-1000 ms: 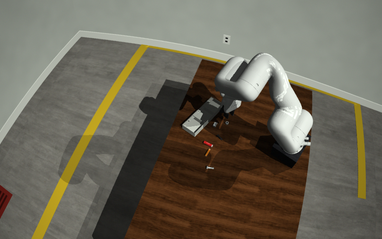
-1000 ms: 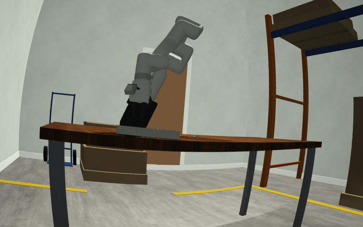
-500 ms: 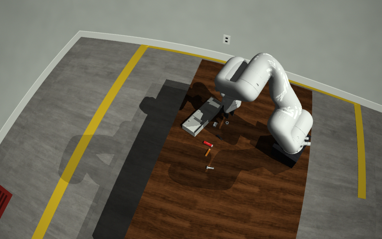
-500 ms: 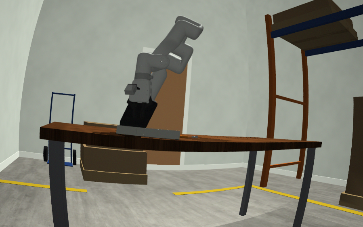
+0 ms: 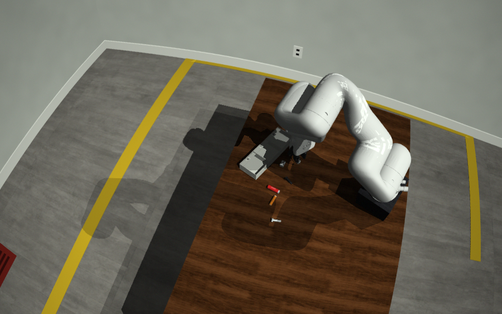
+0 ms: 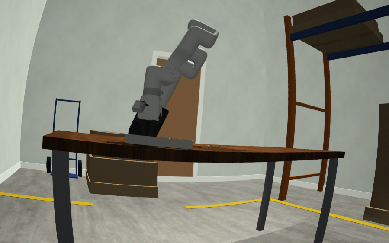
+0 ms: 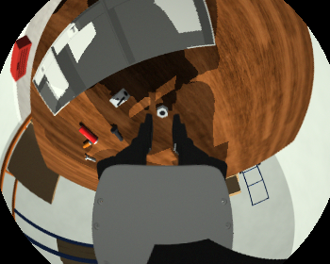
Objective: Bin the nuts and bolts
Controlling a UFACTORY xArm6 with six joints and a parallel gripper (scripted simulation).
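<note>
The nut lies 4 cm below my hand. From my hand the other things lie so: dark bolt: 3 cm ahead, 10 cm to the left, 4 cm below; then red cylinder: 7 cm ahead, 16 cm to the left, 4 cm below; then long grey bin: 13 cm ahead, 1 cm to the right, 3 cm below.
</note>
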